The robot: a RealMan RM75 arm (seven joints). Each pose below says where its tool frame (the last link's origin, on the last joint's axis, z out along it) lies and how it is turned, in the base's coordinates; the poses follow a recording.
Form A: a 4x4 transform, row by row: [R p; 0 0 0 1], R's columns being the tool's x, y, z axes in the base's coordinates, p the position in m. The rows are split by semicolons.
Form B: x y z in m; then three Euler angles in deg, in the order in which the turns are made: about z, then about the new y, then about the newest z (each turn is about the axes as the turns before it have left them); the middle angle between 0 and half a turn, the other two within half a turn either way. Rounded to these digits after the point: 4 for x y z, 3 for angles.
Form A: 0.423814 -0.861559 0.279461 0.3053; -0.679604 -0.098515 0.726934 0.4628; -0.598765 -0.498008 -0.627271 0.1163; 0 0 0 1
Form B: 0.3053 0.4628 0.1163 68.971 128.849 -39.751
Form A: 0.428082 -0.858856 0.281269 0.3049; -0.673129 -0.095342 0.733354 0.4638; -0.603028 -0.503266 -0.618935 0.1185; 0 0 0 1
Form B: 0.3049 0.4638 0.1185 69.016 128.238 -39.847
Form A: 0.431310 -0.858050 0.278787 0.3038; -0.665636 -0.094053 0.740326 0.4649; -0.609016 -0.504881 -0.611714 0.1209; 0 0 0 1
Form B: 0.3038 0.4649 0.1209 69.365 127.714 -39.659
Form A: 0.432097 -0.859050 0.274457 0.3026; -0.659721 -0.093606 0.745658 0.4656; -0.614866 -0.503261 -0.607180 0.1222; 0 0 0 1
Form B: 0.3026 0.4656 0.1222 69.793 127.386 -39.300
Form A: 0.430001 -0.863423 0.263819 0.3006; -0.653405 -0.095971 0.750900 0.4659; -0.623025 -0.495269 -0.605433 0.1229; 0 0 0 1
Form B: 0.3006 0.4659 0.1229 70.642 127.260 -38.483
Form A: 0.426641 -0.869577 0.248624 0.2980; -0.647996 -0.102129 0.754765 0.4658; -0.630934 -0.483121 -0.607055 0.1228; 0 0 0 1
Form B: 0.2980 0.4658 0.1228 71.768 127.377 -37.442
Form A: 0.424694 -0.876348 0.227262 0.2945; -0.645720 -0.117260 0.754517 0.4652; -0.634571 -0.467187 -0.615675 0.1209; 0 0 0 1
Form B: 0.2945 0.4652 0.1209 73.238 128.001 -36.361
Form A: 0.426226 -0.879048 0.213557 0.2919; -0.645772 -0.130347 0.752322 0.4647; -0.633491 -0.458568 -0.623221 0.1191; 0 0 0 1
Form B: 0.2919 0.4647 0.1191 74.153 128.552 -35.900
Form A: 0.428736 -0.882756 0.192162 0.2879; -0.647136 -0.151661 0.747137 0.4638; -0.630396 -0.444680 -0.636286 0.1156; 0 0 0 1
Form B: 0.2879 0.4638 0.1156 75.576 129.515 -35.199
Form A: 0.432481 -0.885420 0.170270 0.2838; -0.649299 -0.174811 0.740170 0.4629; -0.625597 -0.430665 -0.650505 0.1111; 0 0 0 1
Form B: 0.2838 0.4629 0.1111 77.045 130.580 -34.544
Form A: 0.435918 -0.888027 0.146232 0.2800; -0.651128 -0.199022 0.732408 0.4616; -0.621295 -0.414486 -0.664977 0.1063; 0 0 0 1
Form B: 0.2800 0.4616 0.1063 78.709 131.681 -33.709
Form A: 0.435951 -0.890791 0.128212 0.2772; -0.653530 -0.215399 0.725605 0.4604; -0.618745 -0.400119 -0.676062 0.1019; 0 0 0 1
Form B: 0.2772 0.4604 0.1019 79.979 132.537 -32.889
